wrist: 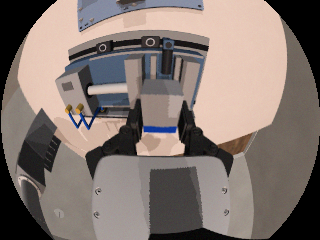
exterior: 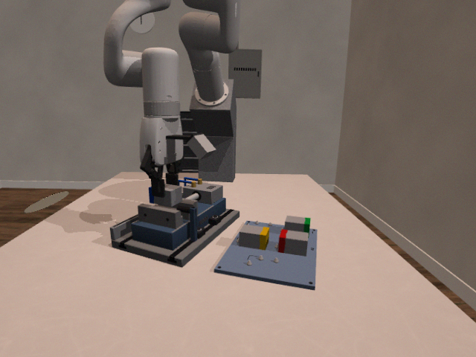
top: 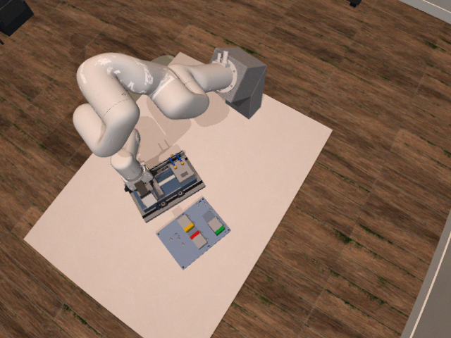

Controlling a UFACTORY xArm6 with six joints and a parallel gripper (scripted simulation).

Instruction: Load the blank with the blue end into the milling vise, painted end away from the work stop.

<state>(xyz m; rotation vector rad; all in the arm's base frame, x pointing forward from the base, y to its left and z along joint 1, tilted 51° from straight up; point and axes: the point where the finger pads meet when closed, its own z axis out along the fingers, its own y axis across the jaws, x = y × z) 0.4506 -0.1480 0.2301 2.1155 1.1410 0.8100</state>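
Now: the blue-ended blank 20 mm below my hand. Also, from my hand: fixed jaw 30 mm ahead, 20 mm to the right, 60 mm below; then work stop post 50 mm ahead, 50 mm to the left, 80 mm below; then vise 40 mm behind, 50 mm to the left, 100 mm below.
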